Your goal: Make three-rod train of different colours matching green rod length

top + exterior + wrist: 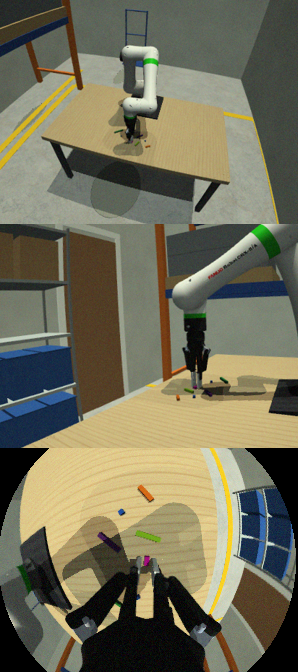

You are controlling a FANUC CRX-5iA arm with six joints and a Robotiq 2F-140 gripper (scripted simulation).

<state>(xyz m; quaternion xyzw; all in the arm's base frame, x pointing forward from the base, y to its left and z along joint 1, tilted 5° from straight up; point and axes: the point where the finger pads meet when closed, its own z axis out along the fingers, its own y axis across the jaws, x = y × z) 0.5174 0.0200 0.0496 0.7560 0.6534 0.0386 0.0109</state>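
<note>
Now: the magenta rod 30 mm below my hand and 10 mm to the left of it. The rest, counted from my hand: lime rod (60 mm to the left, 30 mm below, 10 mm ahead); then purple rod (80 mm behind, 50 mm to the left, 30 mm below); then orange rod (150 mm to the left, 30 mm below, 10 mm ahead).
</note>
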